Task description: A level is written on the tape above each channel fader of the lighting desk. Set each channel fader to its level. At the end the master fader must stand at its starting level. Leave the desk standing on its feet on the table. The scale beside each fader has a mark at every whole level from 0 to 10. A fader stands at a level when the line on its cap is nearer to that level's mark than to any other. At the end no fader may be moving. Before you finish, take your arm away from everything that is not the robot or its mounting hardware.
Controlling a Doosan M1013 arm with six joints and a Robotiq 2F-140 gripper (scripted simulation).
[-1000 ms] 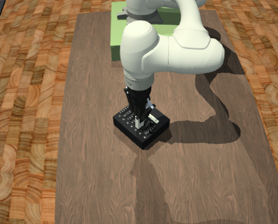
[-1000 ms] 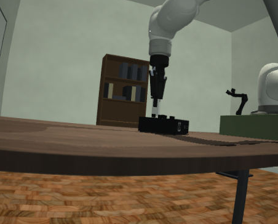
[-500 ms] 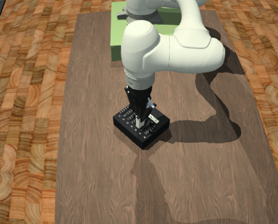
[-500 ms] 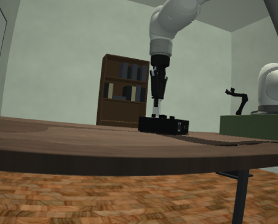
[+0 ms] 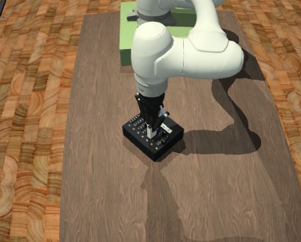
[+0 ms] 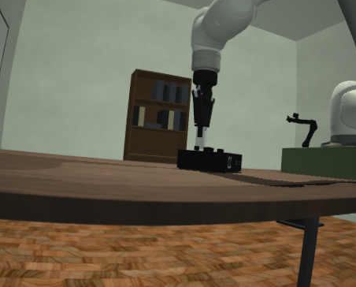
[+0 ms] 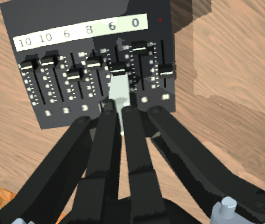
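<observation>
My gripper is now 3 cm to the right of the master fader, 3 cm short of it and 3 cm above it.
</observation>
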